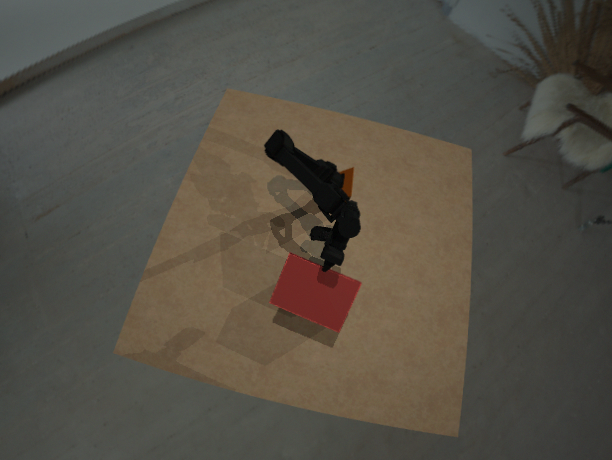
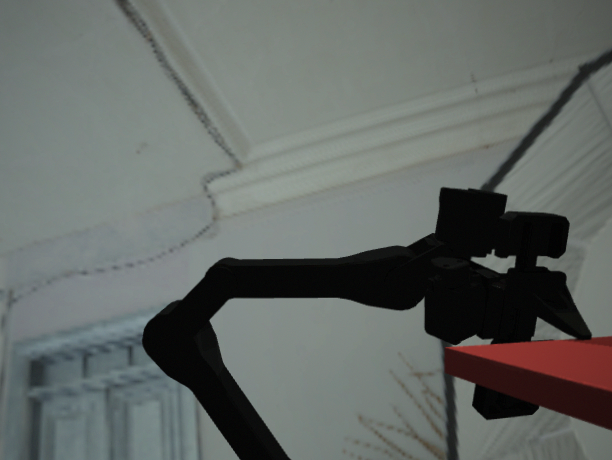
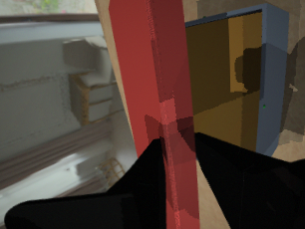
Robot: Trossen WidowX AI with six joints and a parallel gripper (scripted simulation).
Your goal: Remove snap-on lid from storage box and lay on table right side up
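My gripper tip is 70 mm short of the red lid, 30 mm above it and 10 mm to the left of it. The rest, counted from my gripper tip: storage box (180 mm below, 60 mm ahead).
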